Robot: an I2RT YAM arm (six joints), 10 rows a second.
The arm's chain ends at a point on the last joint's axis. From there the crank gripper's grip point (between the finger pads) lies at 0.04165 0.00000 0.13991 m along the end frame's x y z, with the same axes.
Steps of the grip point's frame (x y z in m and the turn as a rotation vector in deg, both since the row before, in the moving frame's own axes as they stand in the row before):
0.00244, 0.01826, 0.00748, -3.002, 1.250, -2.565
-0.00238, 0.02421, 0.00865, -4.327, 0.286, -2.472
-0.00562, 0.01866, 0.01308, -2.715, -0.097, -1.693
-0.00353, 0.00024, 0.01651, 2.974, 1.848, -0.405
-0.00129, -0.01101, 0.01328, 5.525, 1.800, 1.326
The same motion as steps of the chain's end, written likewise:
-0.00072, 0.01289, 0.00856, -3.002, 1.250, -2.565
-0.00327, 0.01547, 0.00919, -4.327, 0.286, -2.472
-0.00546, 0.01326, 0.01314, -2.715, -0.097, -1.693
-0.00799, 0.00777, 0.01812, 2.974, 1.848, -0.405
-0.00580, 0.00138, 0.01526, 5.525, 1.800, 1.326

